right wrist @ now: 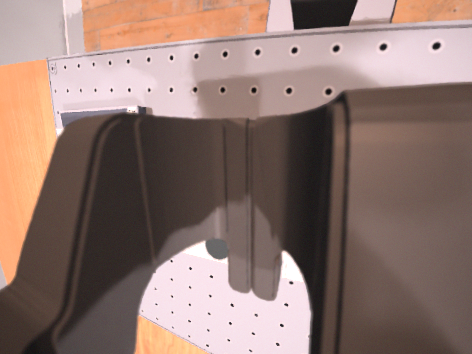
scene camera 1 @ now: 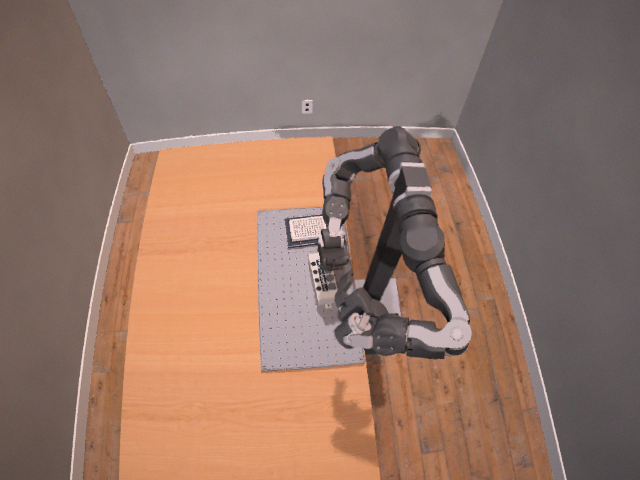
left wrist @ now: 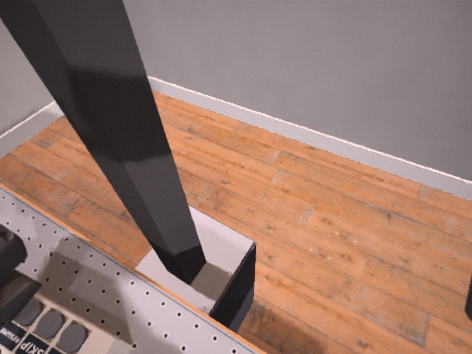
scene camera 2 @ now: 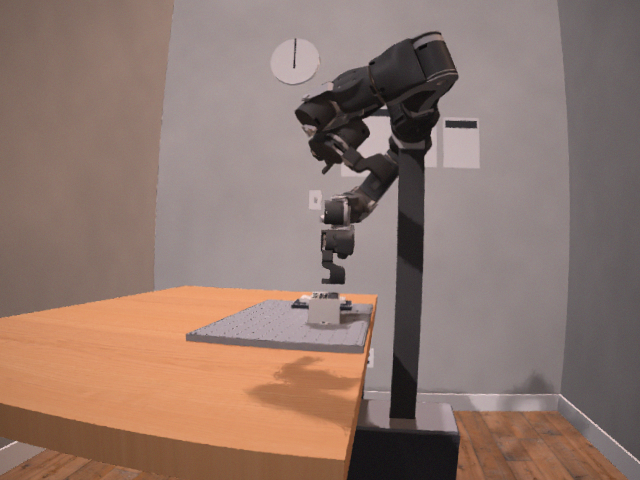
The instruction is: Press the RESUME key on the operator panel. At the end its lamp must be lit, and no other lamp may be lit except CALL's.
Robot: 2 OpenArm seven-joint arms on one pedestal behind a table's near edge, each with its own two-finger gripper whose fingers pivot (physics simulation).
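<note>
The off-white operator panel (scene camera 1: 326,297) (scene camera 2: 324,311) stands on the pegboard. Its four round lamps, CALL's and RESUME's (scene camera 1: 314,271) included, look dark in scene camera 1. In the left wrist view the grey RESUME key (left wrist: 28,313) partly shows beside my right gripper, next to the SKIP key (left wrist: 50,323). My right gripper (scene camera 2: 333,282) (right wrist: 252,294) is shut and empty, pointing down a little above the panel near its CALL and RESUME end. It hides much of the panel in the right wrist view. My left gripper (scene camera 1: 347,317) (scene camera 2: 329,159) is open and empty, high above the panel's RETRY end.
A white well plate (scene camera 1: 306,229) in a dark tray (scene camera 1: 287,238) (right wrist: 95,114) lies on the grey pegboard (scene camera 1: 281,320) (scene camera 2: 258,330), past the panel's CALL end. The dark pedestal post (scene camera 2: 409,258) (left wrist: 145,175) stands behind the table's near edge.
</note>
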